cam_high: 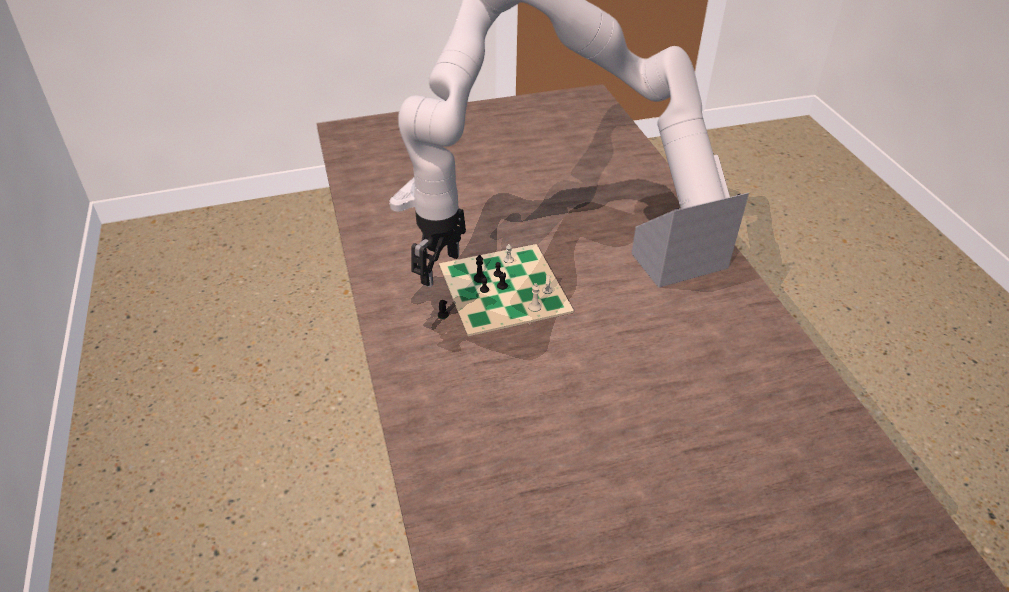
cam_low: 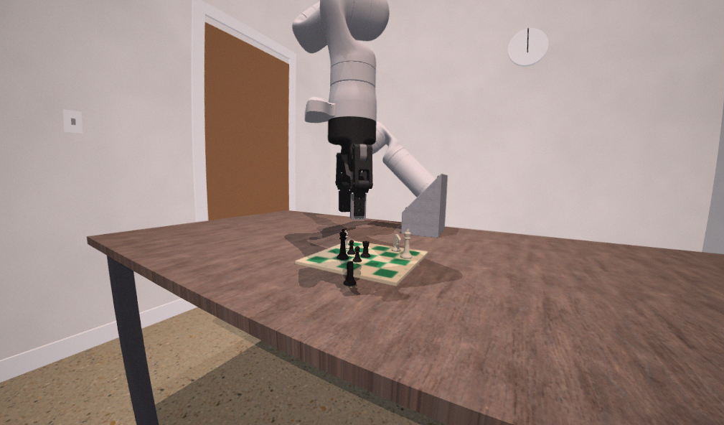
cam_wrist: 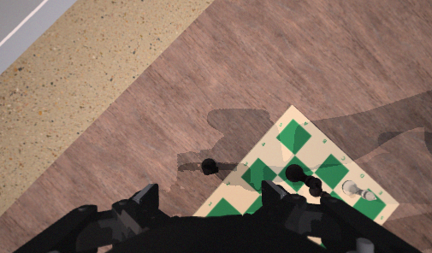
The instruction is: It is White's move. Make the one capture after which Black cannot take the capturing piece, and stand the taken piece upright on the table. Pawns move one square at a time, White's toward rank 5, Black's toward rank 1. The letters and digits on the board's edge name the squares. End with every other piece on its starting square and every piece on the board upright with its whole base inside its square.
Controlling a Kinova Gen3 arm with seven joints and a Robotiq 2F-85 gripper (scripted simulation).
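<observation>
The cream chessboard is 14 cm behind my hand, 12 cm below it and 3 cm to the right of it. Also, from my hand: white pawn: 18 cm behind, 10 cm to the right, 9 cm below; black king: 10 cm behind, 8 cm below, 7 cm to the right.
</observation>
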